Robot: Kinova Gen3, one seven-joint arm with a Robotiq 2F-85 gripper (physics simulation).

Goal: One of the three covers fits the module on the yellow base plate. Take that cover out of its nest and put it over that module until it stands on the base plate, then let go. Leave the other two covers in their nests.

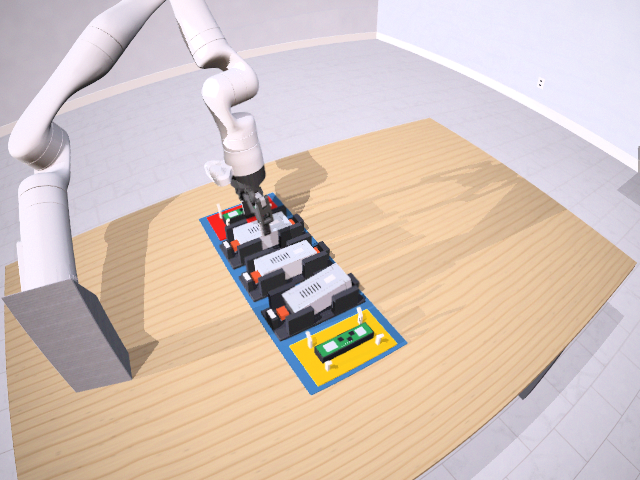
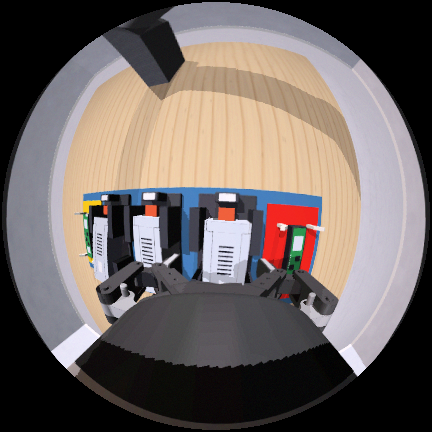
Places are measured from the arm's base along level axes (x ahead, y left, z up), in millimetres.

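Where they show: gripper, fingertip midpoint: (image 1: 257, 224) (image 2: 218, 265); arm's base at its link origin: (image 1: 54, 296).
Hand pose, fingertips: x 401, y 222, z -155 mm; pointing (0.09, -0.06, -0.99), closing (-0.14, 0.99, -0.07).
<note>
Each offset is from my fingertips to the centre of the thing. "*": to the spot under its first point. Level surfaces: height alone.
My gripper (image 1: 258, 223) (image 2: 218, 265) is open and empty, above the cover nearest the red plate, with its fingers apart across that cover's width. This light grey slotted cover @[37 mm down, 12 mm ahead, 8 mm left] (image 1: 244, 233) (image 2: 227, 237) sits in its black nest, partly hidden by the gripper. The middle cover @[36 mm down, 28 mm ahead, 100 mm right] (image 1: 289, 254) (image 2: 147, 230) and the cover nearest the yellow plate @[26 mm down, 54 mm ahead, 206 mm right] (image 1: 324, 289) (image 2: 100, 227) also sit in their nests. The yellow base plate @[* 61 mm down, 9 mm back, 324 mm right] (image 1: 310, 361) (image 2: 90, 205) bears a long green module @[* 41 mm down, 60 mm ahead, 319 mm right] (image 1: 345, 341) (image 2: 87, 241), uncovered, with white posts around it.
A red plate @[63 mm down, 4 mm back, 113 mm left] (image 1: 216, 226) (image 2: 275, 215) with another green module @[* 41 mm down, 38 mm back, 107 mm left] (image 1: 231, 214) (image 2: 294, 256) and white posts is at the far end of the blue board @[65 mm down] (image 1: 301, 369) (image 2: 186, 197). Black nest walls stand beside the covers. The arm's grey pedestal (image 1: 67, 335) (image 2: 155, 50) stands on the table.
</note>
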